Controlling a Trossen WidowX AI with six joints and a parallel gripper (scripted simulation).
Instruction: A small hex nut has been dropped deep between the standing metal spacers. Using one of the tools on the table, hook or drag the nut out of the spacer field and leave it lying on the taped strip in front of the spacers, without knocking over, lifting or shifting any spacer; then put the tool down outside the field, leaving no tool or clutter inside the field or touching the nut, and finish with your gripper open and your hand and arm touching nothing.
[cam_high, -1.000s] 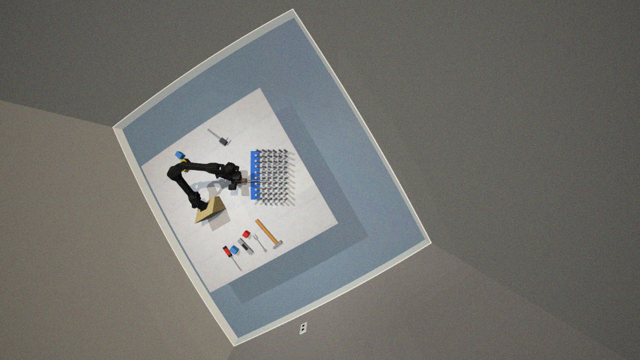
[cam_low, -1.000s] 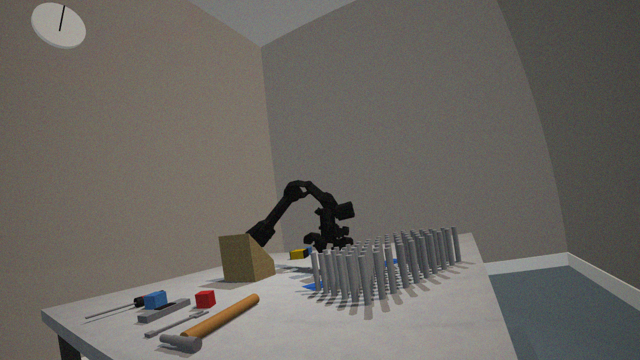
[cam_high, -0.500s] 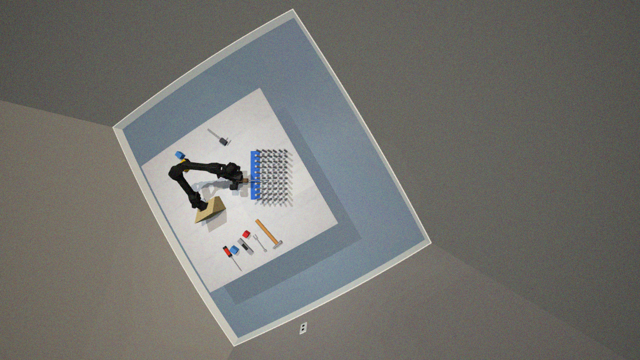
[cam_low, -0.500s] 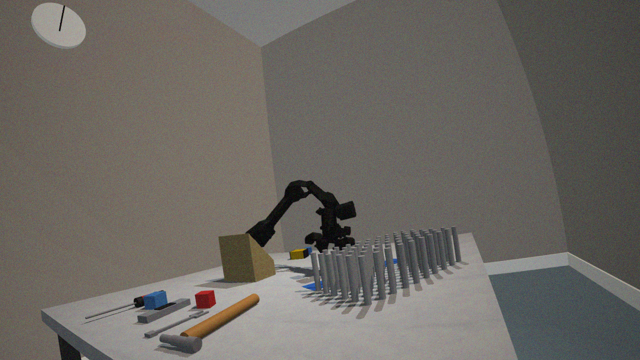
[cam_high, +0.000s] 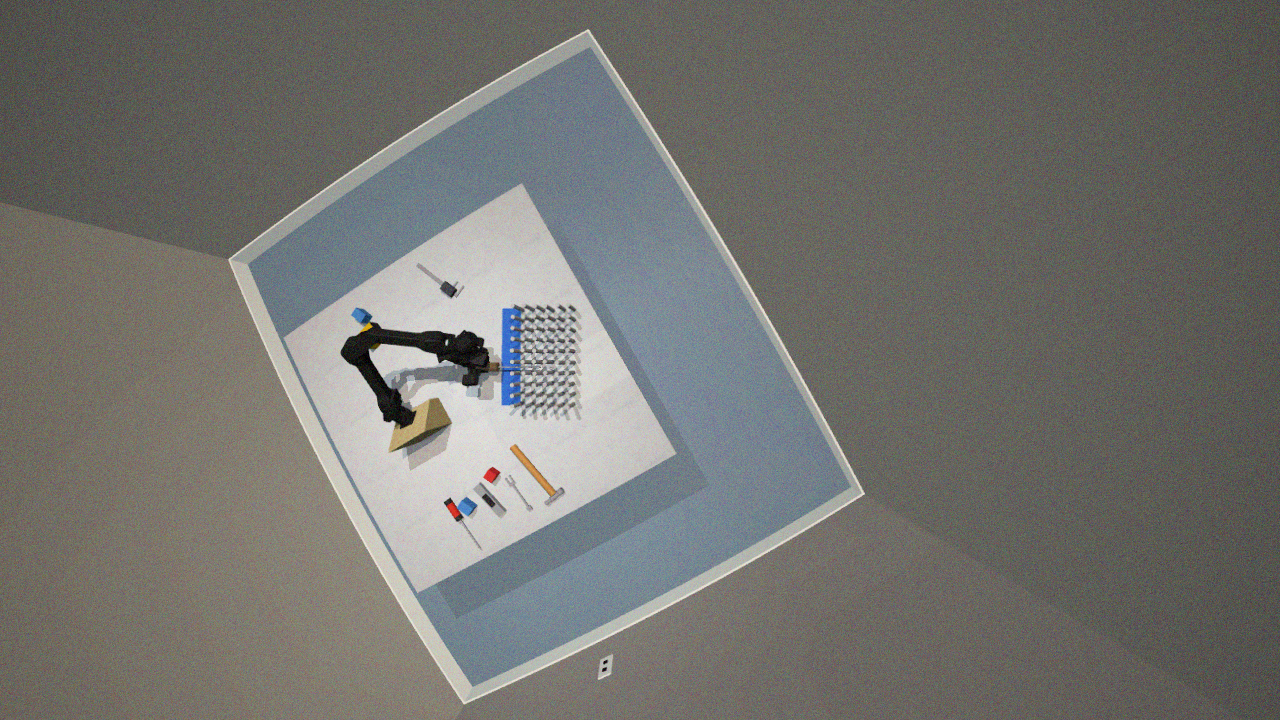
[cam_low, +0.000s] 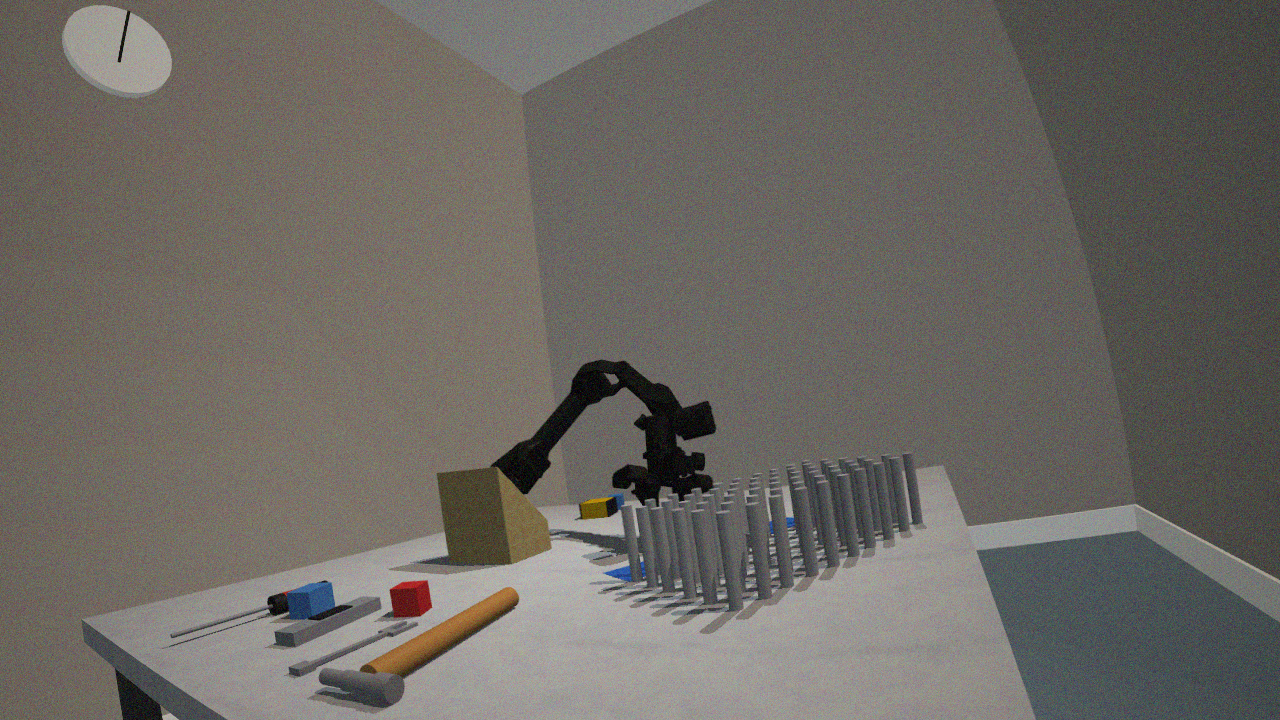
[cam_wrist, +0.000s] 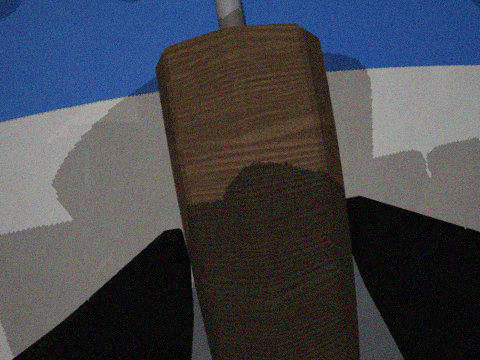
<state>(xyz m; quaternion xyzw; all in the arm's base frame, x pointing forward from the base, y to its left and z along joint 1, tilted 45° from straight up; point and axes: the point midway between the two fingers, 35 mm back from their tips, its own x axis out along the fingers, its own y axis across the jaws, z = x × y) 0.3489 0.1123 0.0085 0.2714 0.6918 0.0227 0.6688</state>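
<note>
Right now the blue taped strip is 9 cm ahead of my gripper tip, 1 cm to the left of it and 3 cm below it. Round my gripper tip: wrench 10 cm behind, 53 cm to the right, 3 cm below; then grey bar 23 cm behind, 50 cm to the right, 2 cm below; then red cube 17 cm behind, 41 cm to the right, 2 cm below.
</note>
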